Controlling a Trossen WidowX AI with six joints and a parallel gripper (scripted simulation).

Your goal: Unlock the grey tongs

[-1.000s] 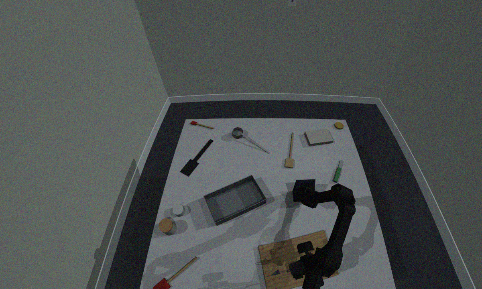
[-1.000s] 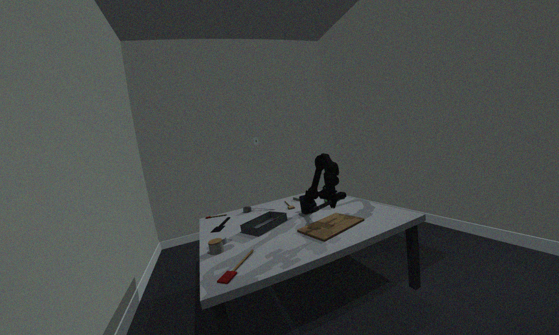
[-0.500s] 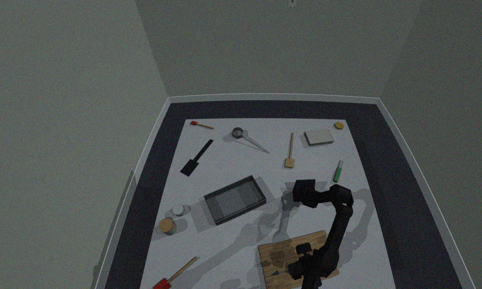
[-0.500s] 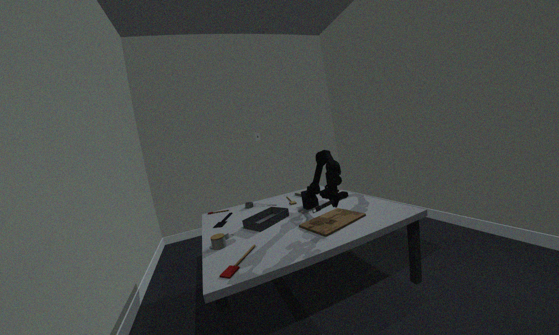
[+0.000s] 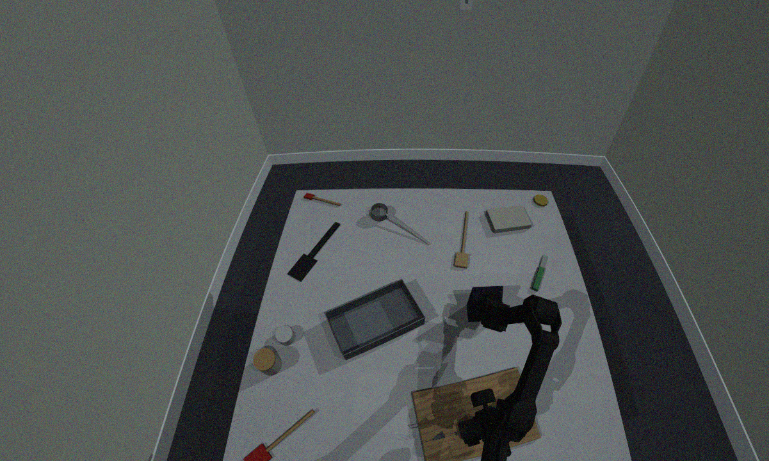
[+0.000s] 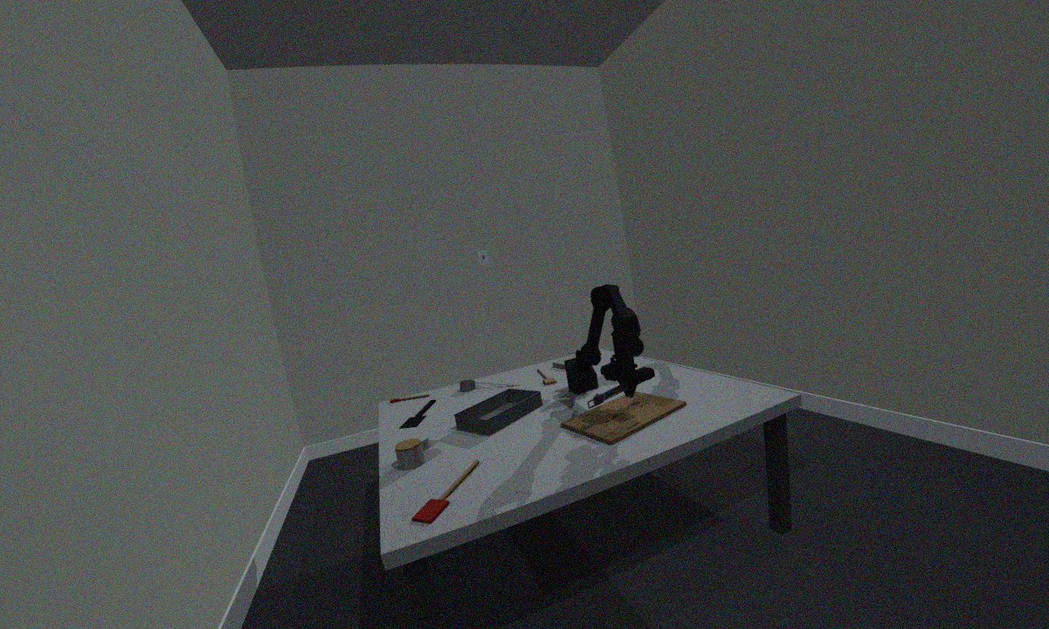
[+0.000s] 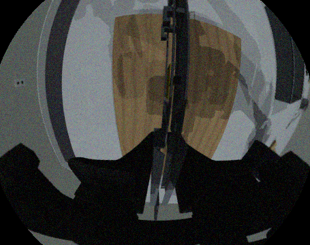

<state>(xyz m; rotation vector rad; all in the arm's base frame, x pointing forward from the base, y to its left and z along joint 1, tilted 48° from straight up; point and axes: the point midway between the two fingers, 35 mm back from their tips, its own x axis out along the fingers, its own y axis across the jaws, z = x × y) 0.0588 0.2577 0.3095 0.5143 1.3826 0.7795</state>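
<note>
Right now the wooden board is 1 cm ahead of my gripper tip, 4 cm to the right of it and 7 cm below it. The rest, counted from my gripper tip: red spatula (64 cm ahead, 7 cm to the left, 7 cm below); then wooden-lidded jar (70 cm ahead, 20 cm to the right, 4 cm below); then dark roasting tin (33 cm ahead, 38 cm to the right, 5 cm below).
</note>
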